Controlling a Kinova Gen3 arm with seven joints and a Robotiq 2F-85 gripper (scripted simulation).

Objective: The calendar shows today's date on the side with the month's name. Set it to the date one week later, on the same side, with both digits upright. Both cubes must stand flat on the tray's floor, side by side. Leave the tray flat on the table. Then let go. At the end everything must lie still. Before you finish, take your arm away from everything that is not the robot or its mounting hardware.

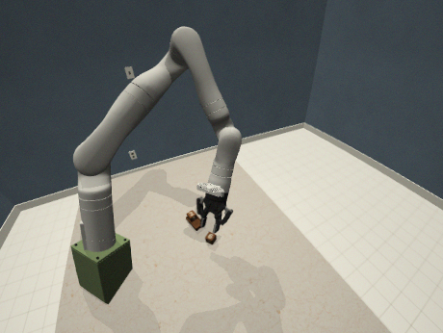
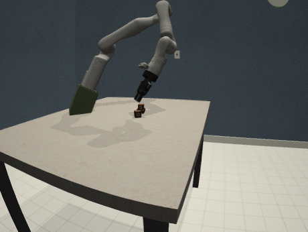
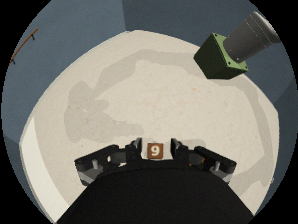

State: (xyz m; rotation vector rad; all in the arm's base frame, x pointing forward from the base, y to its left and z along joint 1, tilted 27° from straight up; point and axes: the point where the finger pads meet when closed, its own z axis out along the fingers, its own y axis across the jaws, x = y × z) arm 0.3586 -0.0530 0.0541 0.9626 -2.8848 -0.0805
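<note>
Now: the brown digit cube 8 cm below my hand. Round my hand: brown calendar tray (10 cm to the left, 9 cm below, 4 cm behind).
</note>
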